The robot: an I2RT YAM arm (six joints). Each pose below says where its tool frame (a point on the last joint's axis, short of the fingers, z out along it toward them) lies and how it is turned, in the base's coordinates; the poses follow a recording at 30 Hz.
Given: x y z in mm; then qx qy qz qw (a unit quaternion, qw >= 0).
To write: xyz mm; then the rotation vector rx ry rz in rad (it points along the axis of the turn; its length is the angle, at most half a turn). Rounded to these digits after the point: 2 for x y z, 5 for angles.
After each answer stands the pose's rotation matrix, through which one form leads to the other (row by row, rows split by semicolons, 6 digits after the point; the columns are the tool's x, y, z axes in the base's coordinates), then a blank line. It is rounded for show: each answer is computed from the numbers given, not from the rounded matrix.
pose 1, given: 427.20 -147.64 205.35 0.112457 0.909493 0.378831 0.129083
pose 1, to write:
427.20 -147.64 205.35 0.32692 2.64392 1.10127
-0.941382 0.106756 0.320005; 0.302359 0.687681 0.660056; -0.149596 0.718121 -0.679649

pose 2, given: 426.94 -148.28 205.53 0.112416 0.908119 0.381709 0.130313
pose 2, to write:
426.94 -148.28 205.53 0.32657 2.63808 1.10886
-0.940762 0.104691 0.322500; 0.303657 0.683322 0.663975; -0.150859 0.722572 -0.674634

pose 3, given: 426.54 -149.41 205.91 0.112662 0.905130 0.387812 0.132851
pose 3, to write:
426.54 -149.41 205.91 0.32681 2.62561 1.12497
-0.939316 0.100905 0.327878; 0.306990 0.673818 0.672106; -0.153111 0.731975 -0.663905

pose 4, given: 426.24 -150.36 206.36 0.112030 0.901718 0.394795 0.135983
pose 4, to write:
426.24 -150.36 206.36 0.32440 2.61109 1.14320
-0.937916 0.094668 0.333694; 0.309410 0.663173 0.681519; -0.156779 0.742455 -0.651291

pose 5, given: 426.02 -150.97 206.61 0.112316 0.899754 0.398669 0.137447
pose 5, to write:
426.02 -150.97 206.61 0.32496 2.60324 1.15346
-0.936987 0.092522 0.336891; 0.311705 0.656897 0.686533; -0.157783 0.748282 -0.644343

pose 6, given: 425.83 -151.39 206.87 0.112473 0.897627 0.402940 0.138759
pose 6, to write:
425.83 -151.39 206.87 0.32518 2.59517 1.16496
-0.936191 0.090095 0.339748; 0.313741 0.649978 0.692167; -0.158468 0.754594 -0.636770

